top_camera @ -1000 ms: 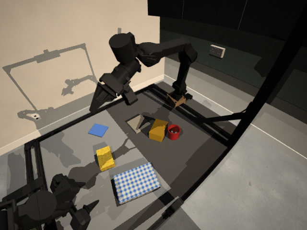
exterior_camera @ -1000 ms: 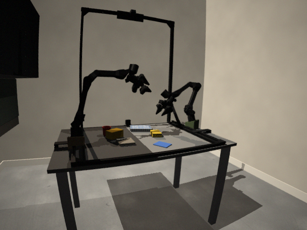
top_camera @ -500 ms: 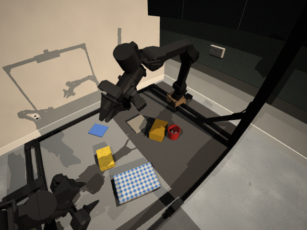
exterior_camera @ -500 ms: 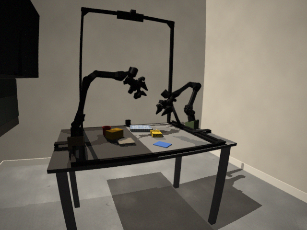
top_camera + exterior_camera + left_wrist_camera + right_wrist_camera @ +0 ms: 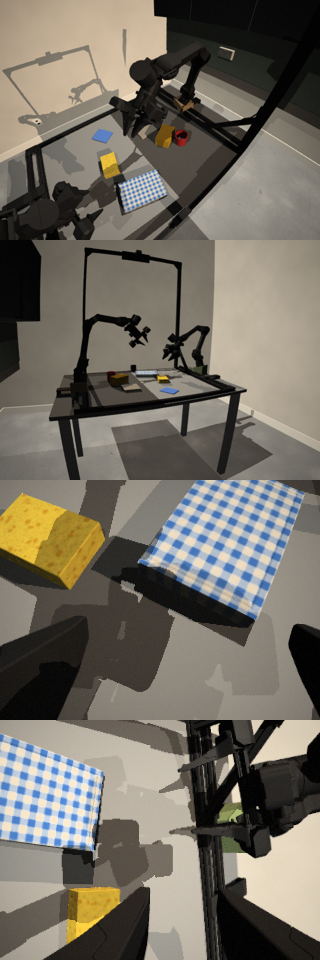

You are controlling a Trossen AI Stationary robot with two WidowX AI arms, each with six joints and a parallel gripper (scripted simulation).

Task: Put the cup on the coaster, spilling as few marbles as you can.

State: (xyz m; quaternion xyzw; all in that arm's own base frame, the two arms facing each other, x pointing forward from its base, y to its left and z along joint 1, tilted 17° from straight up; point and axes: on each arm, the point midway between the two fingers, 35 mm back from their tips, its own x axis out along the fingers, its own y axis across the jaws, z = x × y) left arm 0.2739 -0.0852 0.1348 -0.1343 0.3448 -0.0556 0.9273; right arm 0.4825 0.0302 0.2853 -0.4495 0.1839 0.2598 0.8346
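Right now the orange block is 30 mm ahead of my right hand, 210 mm to the right of it and 260 mm below it. From my right hand the other things lie so: blue-checked box 70 mm behind, 80 mm to the left, 280 mm below; beige square coaster 160 mm ahead, 180 mm to the right, 290 mm below; blue coaster 320 mm ahead, 10 mm to the left, 290 mm below.
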